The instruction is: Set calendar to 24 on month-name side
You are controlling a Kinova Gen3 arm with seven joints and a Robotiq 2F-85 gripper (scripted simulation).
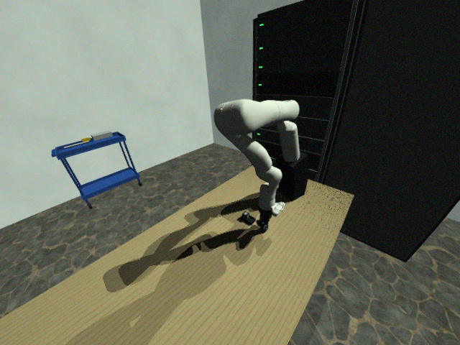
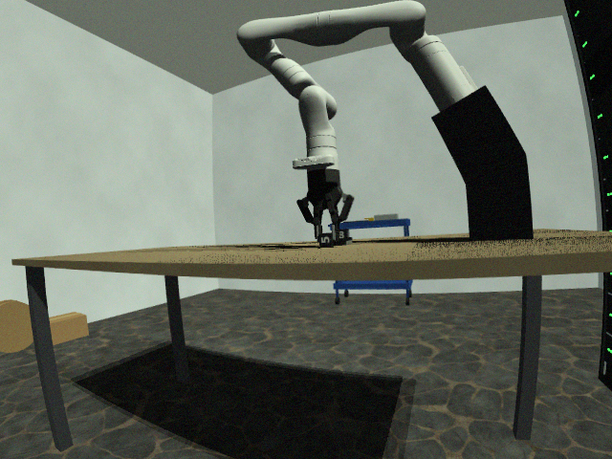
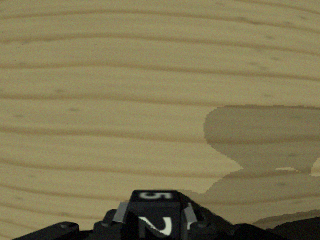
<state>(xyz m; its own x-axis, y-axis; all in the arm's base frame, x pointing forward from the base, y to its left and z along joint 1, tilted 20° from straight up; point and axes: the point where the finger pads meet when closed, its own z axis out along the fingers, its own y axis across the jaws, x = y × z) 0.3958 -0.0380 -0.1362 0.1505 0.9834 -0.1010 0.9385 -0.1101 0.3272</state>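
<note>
The black cube lies 20 mm behind my hand, 120 mm to the right of it and 10 mm below it. Also, from my hand: black tray (20 mm behind, 110 mm to the right, 20 mm below); black date cube (10 mm below).
</note>
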